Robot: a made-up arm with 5 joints.
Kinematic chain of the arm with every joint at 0, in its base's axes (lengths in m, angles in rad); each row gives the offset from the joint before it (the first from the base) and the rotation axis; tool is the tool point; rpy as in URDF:
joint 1: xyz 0.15 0 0.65 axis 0.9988 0.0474 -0.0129
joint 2: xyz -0.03 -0.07 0 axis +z
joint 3: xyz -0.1 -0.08 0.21 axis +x
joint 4: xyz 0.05 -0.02 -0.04 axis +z
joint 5: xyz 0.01 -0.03 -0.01 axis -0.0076 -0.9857 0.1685
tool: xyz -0.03 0.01 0.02 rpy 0 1.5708 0
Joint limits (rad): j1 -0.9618..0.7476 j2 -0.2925..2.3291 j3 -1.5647..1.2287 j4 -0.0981..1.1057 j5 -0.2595..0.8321
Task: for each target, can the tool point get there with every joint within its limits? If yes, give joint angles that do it. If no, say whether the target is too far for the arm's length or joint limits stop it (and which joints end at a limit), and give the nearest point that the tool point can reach.
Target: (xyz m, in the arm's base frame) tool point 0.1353 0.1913 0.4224
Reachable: no: joint limits stop it (at a limit: joint 1, joint 2, joint 4, joint 5) | nearest point 0.2392 0.1256 0.7448 | short by 0.345 m
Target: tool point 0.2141 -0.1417 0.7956
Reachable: yes | joints -0.0084 1.5293 0.5605 0.2890 0.4906
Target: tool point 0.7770 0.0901 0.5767
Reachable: no: too far | nearest point 0.2725 0.1398 0.7784 | short by 0.546 m
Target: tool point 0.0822 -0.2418 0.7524
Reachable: yes | joints 0.2995 0.0946 0.1164 0.8058 0.1927
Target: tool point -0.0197 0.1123 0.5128
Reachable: no: joint limits stop it (at a limit: joint 1, joint 2, joint 3, joint 4, joint 5) | nearest point 0.0265 0.0712 0.8015 | short by 0.295 m
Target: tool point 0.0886 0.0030 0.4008
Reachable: no: joint limits stop it (at a limit: joint 1, joint 5) | nearest point 0.0990 -0.2074 0.6355 | short by 0.315 m
